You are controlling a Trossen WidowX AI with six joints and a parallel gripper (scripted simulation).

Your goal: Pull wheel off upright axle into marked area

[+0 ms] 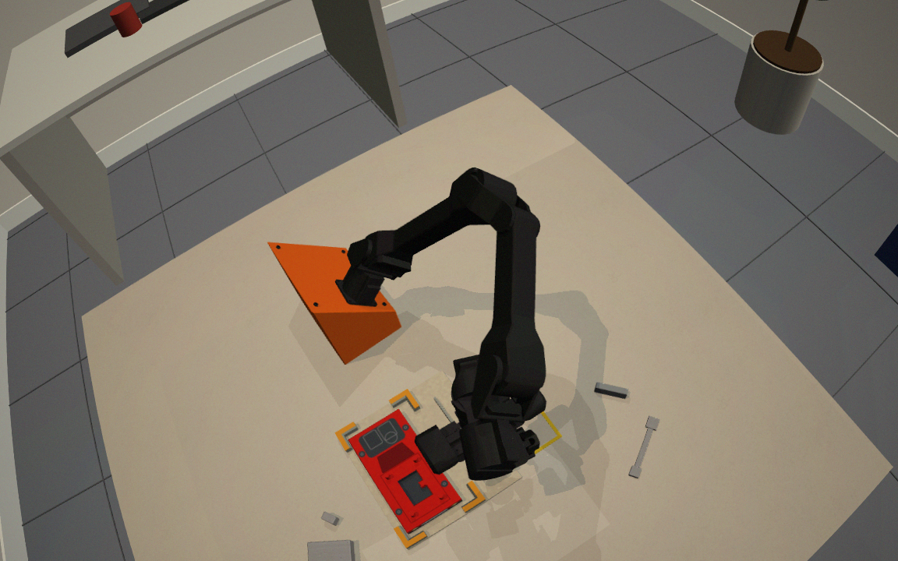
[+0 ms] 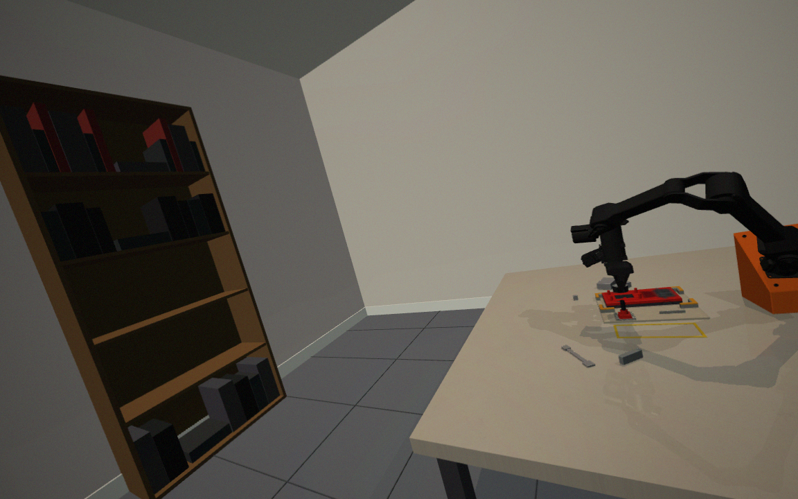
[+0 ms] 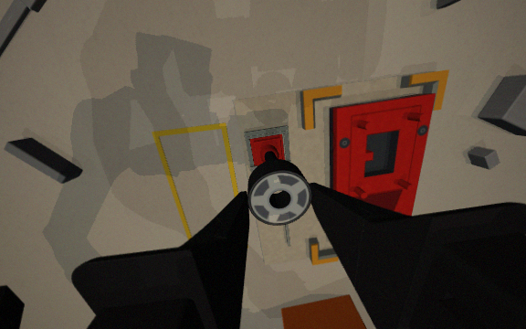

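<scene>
My gripper tip is 7 cm above the axle. Also, from my gripper tip: wheel: right at my gripper tip.
</scene>
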